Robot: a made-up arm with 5 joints.
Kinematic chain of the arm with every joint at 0, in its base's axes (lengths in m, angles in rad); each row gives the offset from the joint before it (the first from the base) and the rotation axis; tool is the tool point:
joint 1: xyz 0 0 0.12 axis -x
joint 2: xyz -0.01 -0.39 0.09 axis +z
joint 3: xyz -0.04 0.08 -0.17 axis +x
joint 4: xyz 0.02 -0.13 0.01 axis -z
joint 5: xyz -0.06 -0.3 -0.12 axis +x
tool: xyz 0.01 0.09 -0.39
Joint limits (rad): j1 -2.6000..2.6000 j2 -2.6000..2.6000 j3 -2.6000..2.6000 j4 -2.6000..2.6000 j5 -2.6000..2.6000
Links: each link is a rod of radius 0.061 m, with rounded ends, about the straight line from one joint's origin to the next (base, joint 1, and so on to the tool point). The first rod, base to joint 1, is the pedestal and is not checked.
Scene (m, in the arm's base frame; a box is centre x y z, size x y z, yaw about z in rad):
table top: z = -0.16
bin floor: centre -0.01 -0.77 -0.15 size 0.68 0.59 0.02 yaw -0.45
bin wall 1: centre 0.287 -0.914 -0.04 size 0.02 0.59 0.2 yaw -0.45
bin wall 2: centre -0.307 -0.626 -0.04 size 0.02 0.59 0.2 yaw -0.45
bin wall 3: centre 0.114 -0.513 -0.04 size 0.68 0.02 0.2 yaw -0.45
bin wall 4: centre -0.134 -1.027 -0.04 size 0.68 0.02 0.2 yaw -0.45
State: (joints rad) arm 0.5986 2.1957 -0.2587 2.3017 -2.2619
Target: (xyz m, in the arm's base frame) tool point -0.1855 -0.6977 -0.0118
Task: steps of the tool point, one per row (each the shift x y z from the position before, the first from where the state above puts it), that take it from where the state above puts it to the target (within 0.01 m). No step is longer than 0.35 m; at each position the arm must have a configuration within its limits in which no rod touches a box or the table.
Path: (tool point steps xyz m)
1: 0.2150 0.1433 0.2269
2: 0.2114 0.2058 0.1074
3: 0.1764 0.1887 -0.0162
4: 0.1145 0.1096 -0.0917
5: 0.0352 0.0159 -0.0907
6: -0.0482 -0.0377 -0.0232
7: -0.0763 -0.2097 -0.1520
8: -0.1354 -0.1584 -0.1709
9: -0.1808 -0.0899 -0.1696
10: -0.2066 -0.0144 -0.1460
11: -0.2086 0.0569 -0.1019

